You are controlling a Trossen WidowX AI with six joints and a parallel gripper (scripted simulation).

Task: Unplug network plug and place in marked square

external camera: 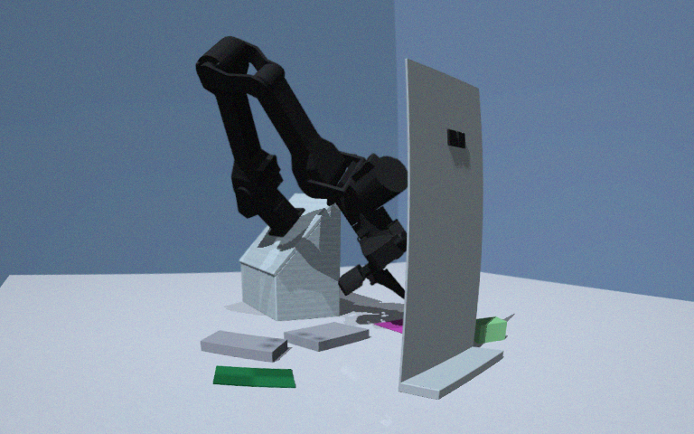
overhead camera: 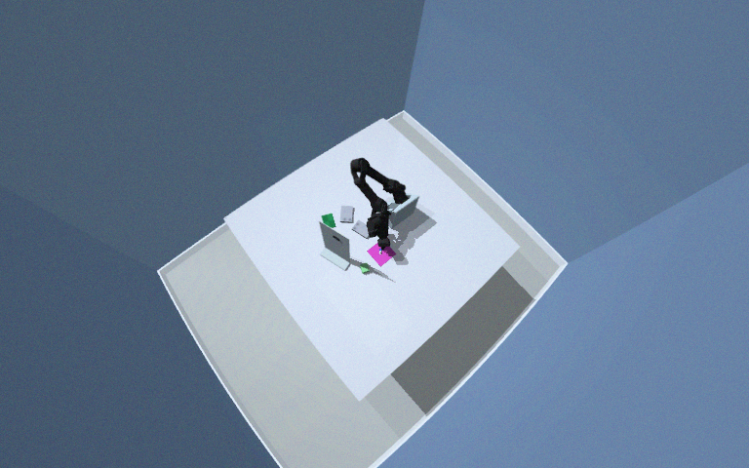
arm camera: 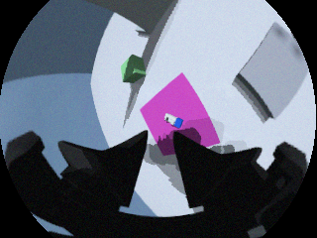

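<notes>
My gripper tip is now 4 cm above the blue network plug and 1 cm short of it. Also, from my gripper tip: light green cube: 14 cm ahead, 3 cm below, 2 cm to the left; grey upright panel: 21 cm ahead, 13 cm to the right, 11 cm above; magenta marked square: 5 cm below, 1 cm to the left.
</notes>
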